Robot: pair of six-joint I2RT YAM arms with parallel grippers.
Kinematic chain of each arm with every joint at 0, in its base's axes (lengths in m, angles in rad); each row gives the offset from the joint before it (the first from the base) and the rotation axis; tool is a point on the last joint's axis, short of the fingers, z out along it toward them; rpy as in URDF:
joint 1: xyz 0 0 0.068 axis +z
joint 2: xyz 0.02 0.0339 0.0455 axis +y
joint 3: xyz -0.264 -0.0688 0 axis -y
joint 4: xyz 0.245 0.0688 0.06 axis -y
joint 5: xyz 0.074 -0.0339 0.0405 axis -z
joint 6: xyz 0.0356 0 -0.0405 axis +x
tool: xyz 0 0 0 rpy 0 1.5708 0
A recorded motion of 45 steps. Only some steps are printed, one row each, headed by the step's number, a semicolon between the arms.
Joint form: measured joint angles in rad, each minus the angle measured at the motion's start. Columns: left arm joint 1, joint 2, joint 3, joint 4, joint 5, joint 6; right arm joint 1, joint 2, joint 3, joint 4, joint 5, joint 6.
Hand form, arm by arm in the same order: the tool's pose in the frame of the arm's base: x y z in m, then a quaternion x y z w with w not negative. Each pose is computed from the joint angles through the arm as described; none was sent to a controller.
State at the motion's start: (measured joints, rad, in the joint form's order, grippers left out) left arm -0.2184 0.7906 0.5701 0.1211 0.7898 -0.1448; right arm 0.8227 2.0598 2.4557 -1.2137 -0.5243 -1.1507
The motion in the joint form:
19: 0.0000 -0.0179 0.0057 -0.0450 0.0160 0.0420; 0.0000 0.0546 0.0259 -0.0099 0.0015 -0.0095
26: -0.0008 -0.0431 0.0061 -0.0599 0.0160 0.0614; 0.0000 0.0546 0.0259 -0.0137 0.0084 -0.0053
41: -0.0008 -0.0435 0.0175 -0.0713 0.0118 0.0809; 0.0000 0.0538 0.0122 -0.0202 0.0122 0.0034
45: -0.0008 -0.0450 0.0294 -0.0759 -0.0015 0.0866; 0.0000 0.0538 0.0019 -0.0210 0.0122 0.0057
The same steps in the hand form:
19: 0.1710 -0.0643 0.2968 0.29935 0.67240 -0.38725 0.55525; 0.2811 0.3290 0.4042 -0.80684 0.41988 0.18195 0.37364
26: 0.1663 -0.0634 0.2995 0.30747 0.66597 -0.38125 0.56267; 0.2811 0.3287 0.4038 -0.80629 0.42374 0.18006 0.37137
41: 0.1661 -0.0632 0.3024 0.31276 0.66352 -0.37436 0.56725; 0.2813 0.3287 0.3999 -0.80588 0.43173 0.18220 0.36191
45: 0.1661 -0.0629 0.3063 0.31175 0.66206 -0.36776 0.57380; 0.2816 0.3291 0.3970 -0.80615 0.43475 0.18389 0.35679

